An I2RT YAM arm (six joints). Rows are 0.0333 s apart.
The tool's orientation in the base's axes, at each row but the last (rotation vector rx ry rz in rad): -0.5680, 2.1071, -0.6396; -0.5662, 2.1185, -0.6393; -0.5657, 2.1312, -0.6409; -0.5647, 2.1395, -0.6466; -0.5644, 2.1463, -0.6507; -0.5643, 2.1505, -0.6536; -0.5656, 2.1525, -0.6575; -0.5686, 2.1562, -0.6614; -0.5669, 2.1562, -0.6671; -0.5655, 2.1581, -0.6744; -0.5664, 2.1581, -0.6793; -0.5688, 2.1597, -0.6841; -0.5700, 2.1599, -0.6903
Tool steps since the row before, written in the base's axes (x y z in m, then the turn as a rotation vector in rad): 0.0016, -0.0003, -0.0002, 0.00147, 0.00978, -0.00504; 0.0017, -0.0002, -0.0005, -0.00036, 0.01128, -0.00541; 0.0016, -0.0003, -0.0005, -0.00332, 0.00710, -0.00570; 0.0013, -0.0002, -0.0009, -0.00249, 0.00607, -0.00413; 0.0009, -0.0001, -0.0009, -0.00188, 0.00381, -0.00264; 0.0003, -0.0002, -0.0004, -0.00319, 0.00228, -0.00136; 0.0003, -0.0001, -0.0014, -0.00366, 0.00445, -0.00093; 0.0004, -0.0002, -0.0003, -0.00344, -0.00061, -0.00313; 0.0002, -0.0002, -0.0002, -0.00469, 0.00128, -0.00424; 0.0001, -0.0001, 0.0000, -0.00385, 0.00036, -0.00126; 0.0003, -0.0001, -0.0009, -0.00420, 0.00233, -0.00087; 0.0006, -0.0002, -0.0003, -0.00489, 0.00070, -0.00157; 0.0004, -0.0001, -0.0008, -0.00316, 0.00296, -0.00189
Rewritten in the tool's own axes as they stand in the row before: -0.0006, -0.0004, 0.0015, -0.00365, 0.01038, 0.00148; -0.0005, -0.0001, 0.0017, -0.00331, 0.01207, -0.00018; -0.0004, -0.0002, 0.0016, 0.00099, 0.00954, -0.00139; -0.0001, 0.0002, 0.0016, 0.00022, 0.00764, -0.00131; 0.0001, 0.0003, 0.0012, 0.00035, 0.00488, -0.00105; 0.0002, 0.0000, 0.0005, 0.00128, 0.00314, -0.00239; 0.0007, 0.0007, 0.0010, 0.00004, 0.00461, -0.00357; 0.0001, 0.0000, 0.0005, 0.00412, 0.00208, -0.00084; 0.0001, -0.0001, 0.0003, 0.00435, 0.00443, -0.00174; 0.0000, -0.0001, 0.0001, 0.00275, 0.00172, -0.00245; 0.0004, 0.0004, 0.0008, 0.00158, 0.00302, -0.00349; -0.0001, -0.0001, 0.0007, 0.00334, 0.00235, -0.00319; 0.0003, 0.0004, 0.0008, 0.00114, 0.00396, -0.00230
